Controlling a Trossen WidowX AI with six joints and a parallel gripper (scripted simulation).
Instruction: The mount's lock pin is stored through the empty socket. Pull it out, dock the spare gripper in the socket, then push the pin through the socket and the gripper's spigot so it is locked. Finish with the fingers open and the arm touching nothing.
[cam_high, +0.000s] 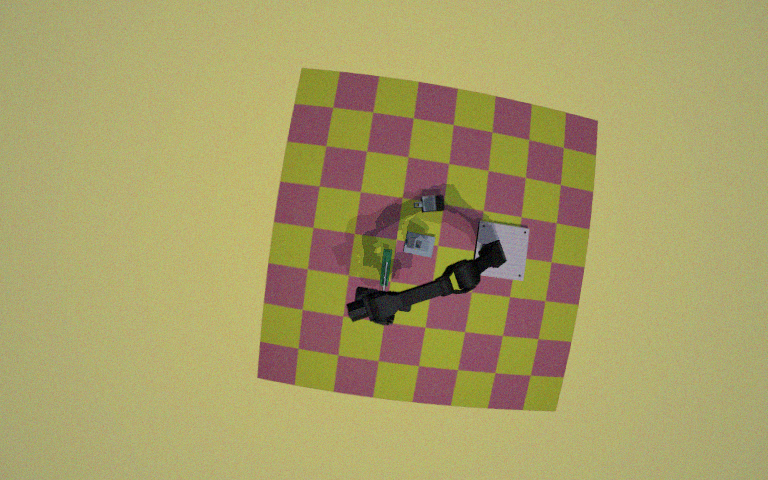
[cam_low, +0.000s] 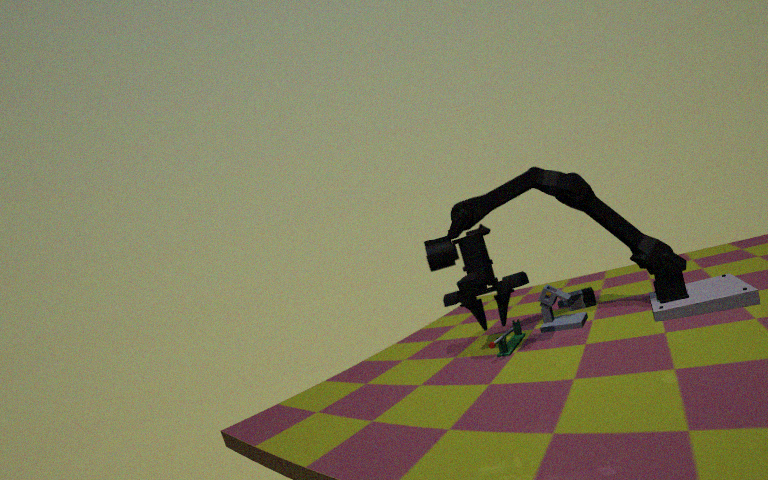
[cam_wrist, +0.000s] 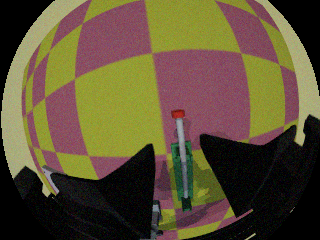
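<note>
Right now the green cradle is 10 mm ahead of my gripper tip, 100 mm to the right of it and 60 mm below it. From my gripper tip the other things lie so: spare gripper (110 mm behind, 360 mm to the right, 60 mm below); then mount (90 mm behind, 210 mm to the right, 30 mm below).
</note>
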